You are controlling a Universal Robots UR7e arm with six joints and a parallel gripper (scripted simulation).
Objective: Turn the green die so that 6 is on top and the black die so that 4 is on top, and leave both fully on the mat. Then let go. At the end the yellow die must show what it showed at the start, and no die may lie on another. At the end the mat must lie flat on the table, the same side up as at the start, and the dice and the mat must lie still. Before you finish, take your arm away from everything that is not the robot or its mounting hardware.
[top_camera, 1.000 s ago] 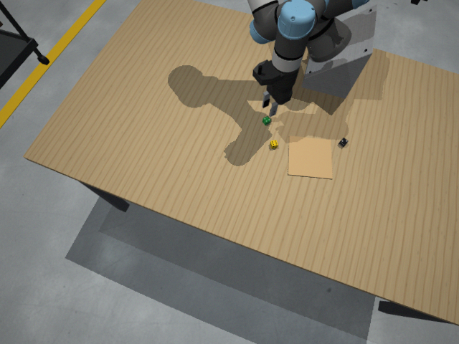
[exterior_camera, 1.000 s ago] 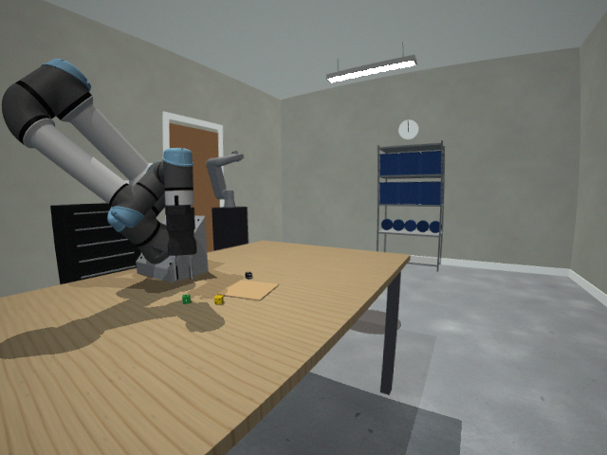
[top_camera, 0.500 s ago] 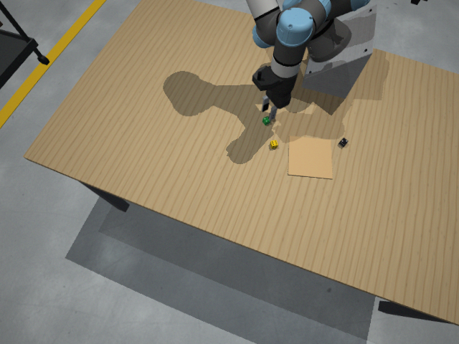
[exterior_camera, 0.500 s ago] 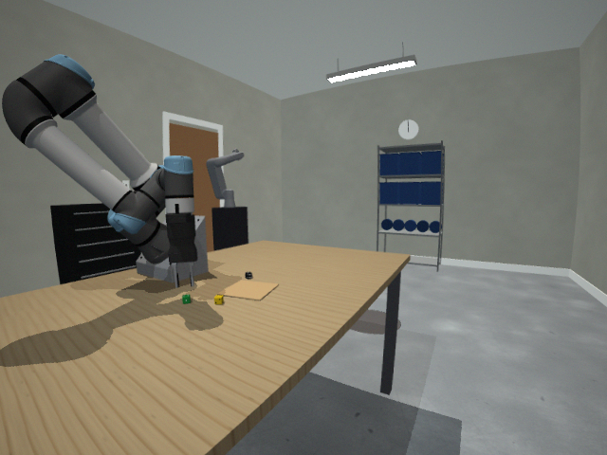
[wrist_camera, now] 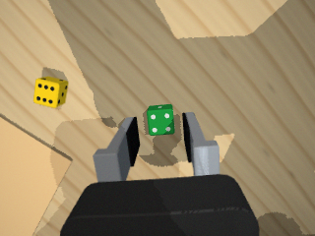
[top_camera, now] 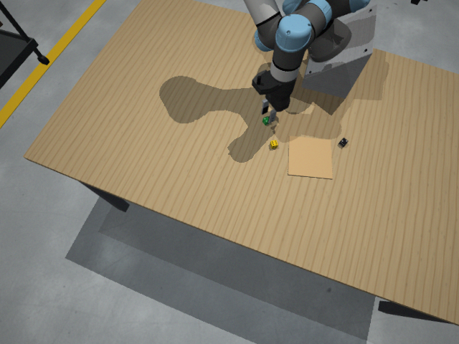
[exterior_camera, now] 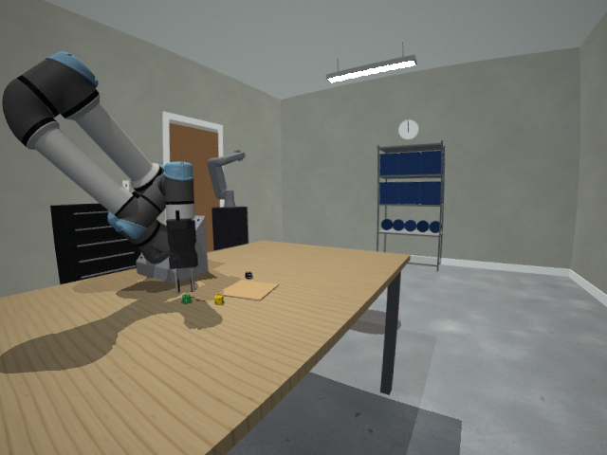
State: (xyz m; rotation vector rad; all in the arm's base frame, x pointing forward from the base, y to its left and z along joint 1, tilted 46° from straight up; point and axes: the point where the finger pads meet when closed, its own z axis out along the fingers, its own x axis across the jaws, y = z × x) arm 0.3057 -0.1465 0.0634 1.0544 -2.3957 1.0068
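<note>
The green die is 4 cm below my hand. The rest, counted from my hand: yellow die (8 cm ahead, 4 cm to the left, 4 cm below); then black die (26 cm to the left, 4 cm below, 1 cm ahead); then tan mat (17 cm to the left, 9 cm ahead, 5 cm below).
</note>
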